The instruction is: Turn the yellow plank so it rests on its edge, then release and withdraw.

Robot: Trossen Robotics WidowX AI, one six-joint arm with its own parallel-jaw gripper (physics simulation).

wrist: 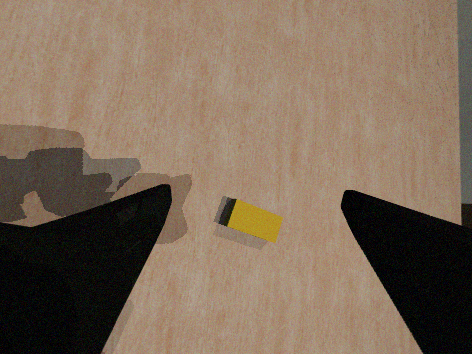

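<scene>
The yellow plank (255,221) is on the wooden table, seen from above in the wrist view, a little below the middle. Its yellow upper face shows as a short slanted rectangle, with a dark, shaded side at its left end. How tall it stands is hard to tell from this angle. My gripper (256,195) is wide open and empty, above the table. The plank shows between the two black fingers in the view, nearer the left finger, and neither finger touches it.
The wooden table (280,90) fills most of the view. Its right edge runs down the far right, with a grey surface beyond it. Dark arm shadows lie at the left, and a small shadow borders the plank.
</scene>
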